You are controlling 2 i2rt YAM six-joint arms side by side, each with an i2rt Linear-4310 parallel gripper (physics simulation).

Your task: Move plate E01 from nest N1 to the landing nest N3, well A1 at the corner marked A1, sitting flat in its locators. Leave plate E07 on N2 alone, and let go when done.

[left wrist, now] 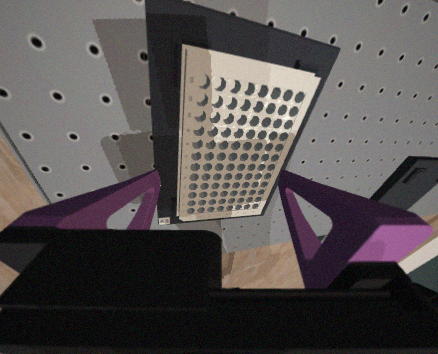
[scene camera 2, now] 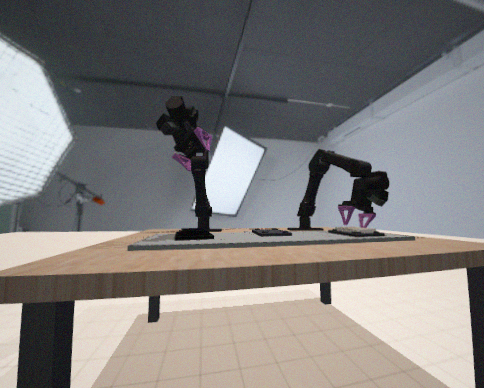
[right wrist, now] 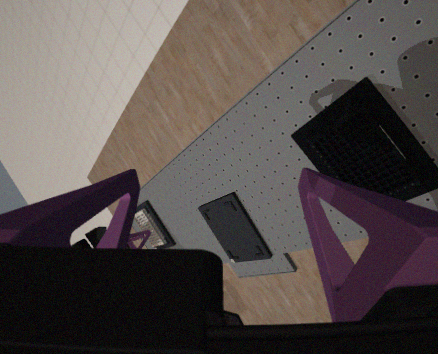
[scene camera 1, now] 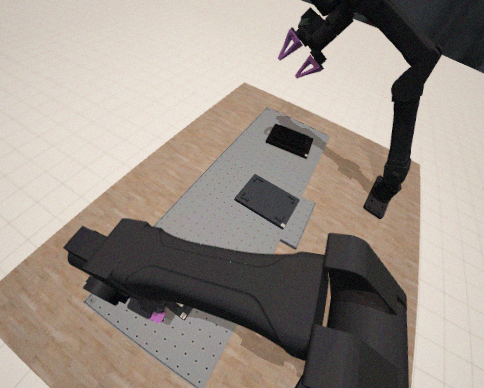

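Cream plate E01 [scene camera 2: 367,230] [left wrist: 230,150] [right wrist: 149,225] lies in dark nest N1 [left wrist: 165,30]; the nest's A1 tag [left wrist: 164,221] shows at its near left corner. My left gripper [scene camera 2: 355,226] [left wrist: 219,176] is open low over E01, with its fingertips on either side of the plate's near part; nothing is gripped. In scene camera 1 my left arm hides most of this. Nest N3 [scene camera 1: 267,200] [scene camera 2: 271,232] [right wrist: 235,227] is bare, with a white corner mark [scene camera 1: 283,225]. Black plate E07 [scene camera 1: 290,140] [scene camera 2: 194,233] [right wrist: 370,145] sits on N2. My right gripper [scene camera 1: 289,68] [right wrist: 219,177] is open, high up and empty.
The nests stand in a row on a grey perforated board [scene camera 1: 200,205] [scene camera 2: 300,242] [left wrist: 75,115] [right wrist: 280,115], with N3 between the other two. The board lies on a wooden table [scene camera 1: 125,200] [scene camera 2: 250,259]. My right arm's base [scene camera 1: 376,204] stands near the table's right edge in scene camera 1.
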